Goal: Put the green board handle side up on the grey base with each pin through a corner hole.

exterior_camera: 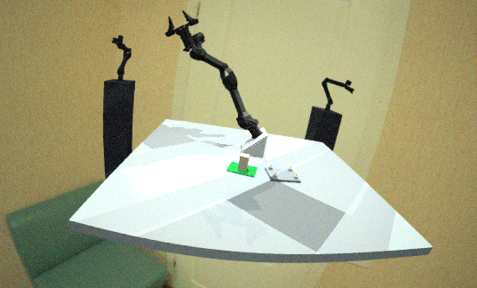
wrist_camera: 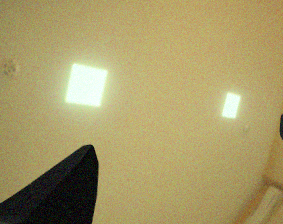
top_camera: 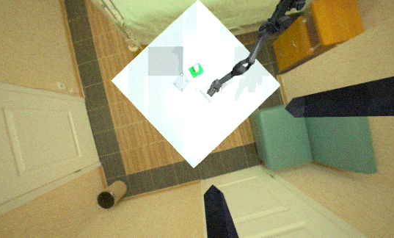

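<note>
Now: the green board 27 cm ahead of my gripper tip, 44 cm to the left of it and 70 cm below it. The rest, counted from my gripper tip: grey base (31 cm ahead, 63 cm to the left, 72 cm below).
</note>
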